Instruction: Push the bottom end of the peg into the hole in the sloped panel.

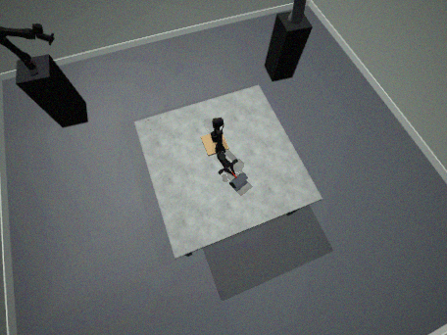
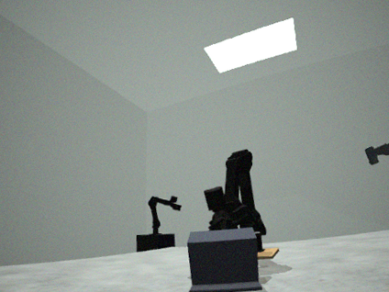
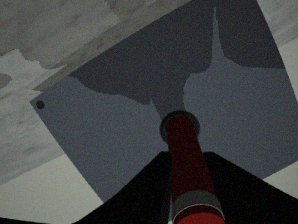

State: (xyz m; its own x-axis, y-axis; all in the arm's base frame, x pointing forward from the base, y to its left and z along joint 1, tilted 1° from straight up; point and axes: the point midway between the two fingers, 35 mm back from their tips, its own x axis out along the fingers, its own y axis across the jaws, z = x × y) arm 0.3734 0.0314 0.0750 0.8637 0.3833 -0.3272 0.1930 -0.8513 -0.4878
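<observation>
Now: the blue-grey block 50 mm ahead of my gripper tip, 20 mm to the left of it and 20 mm below it. Round my gripper tip: round red peg (10 mm to the right, 10 mm behind).
</observation>
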